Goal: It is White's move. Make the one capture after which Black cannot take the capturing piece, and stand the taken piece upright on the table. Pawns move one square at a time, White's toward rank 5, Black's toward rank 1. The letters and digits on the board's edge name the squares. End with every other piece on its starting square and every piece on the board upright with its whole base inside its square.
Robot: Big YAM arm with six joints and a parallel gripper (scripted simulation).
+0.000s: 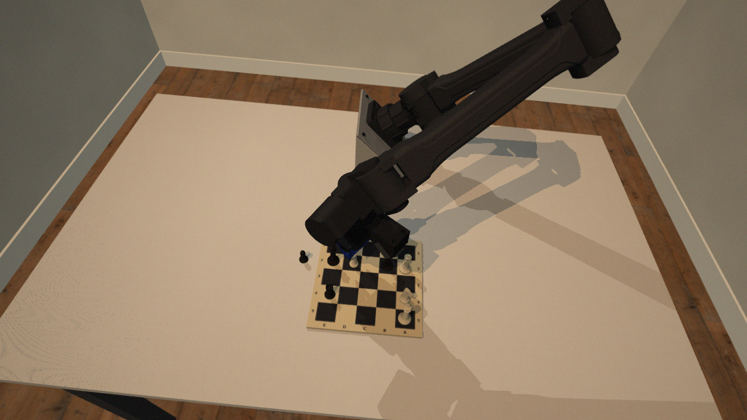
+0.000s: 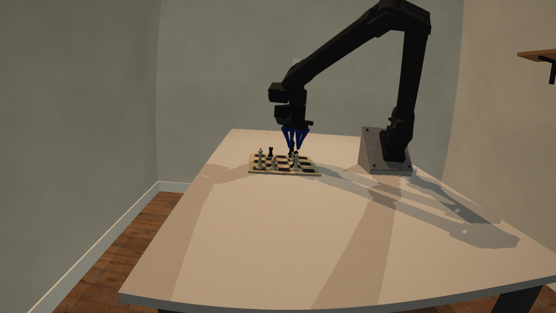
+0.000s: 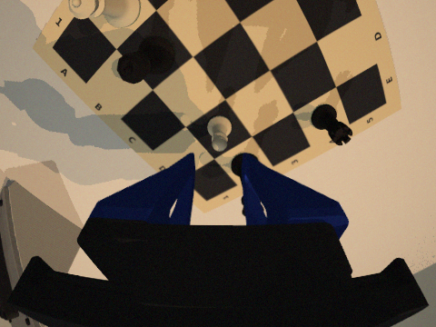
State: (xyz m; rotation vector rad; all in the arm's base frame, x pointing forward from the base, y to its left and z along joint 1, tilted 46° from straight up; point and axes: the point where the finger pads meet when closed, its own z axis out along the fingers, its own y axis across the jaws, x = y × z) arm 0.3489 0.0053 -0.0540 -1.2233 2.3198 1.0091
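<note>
The white pawn lies 4 cm below my hand. Also, from my hand: black pawn (10 cm to the right, 4 cm below); then chessboard (4 cm ahead, 4 cm to the left, 5 cm below); then black king (4 cm to the right, 2 cm below).
</note>
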